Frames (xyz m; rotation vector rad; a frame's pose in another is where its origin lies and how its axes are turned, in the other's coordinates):
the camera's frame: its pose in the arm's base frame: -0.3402 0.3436 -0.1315 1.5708 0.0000 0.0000
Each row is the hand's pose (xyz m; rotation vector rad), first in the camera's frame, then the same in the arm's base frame.
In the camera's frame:
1: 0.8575 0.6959 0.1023 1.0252 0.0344 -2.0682
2: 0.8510 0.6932 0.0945 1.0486 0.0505 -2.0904
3: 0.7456 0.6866 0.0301 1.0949 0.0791 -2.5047
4: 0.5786 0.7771 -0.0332 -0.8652 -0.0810 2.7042
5: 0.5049 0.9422 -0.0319 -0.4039 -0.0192 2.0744
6: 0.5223 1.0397 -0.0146 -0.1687 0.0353 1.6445
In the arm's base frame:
1: 0.5173 0.2413 0.5644 -1.7996 -1.8490 1.7885
2: 0.5108 0.2491 0.5617 -1.7667 -1.8532 1.7658
3: 0.4054 0.3135 0.5551 -1.2177 -1.8964 1.7803
4: 0.2384 0.3768 0.6456 -0.2810 -1.8026 1.6978
5: 0.1647 0.3755 0.8107 0.5649 -1.4977 1.4703
6: 0.1821 0.3582 0.9082 1.0157 -1.2077 1.2606

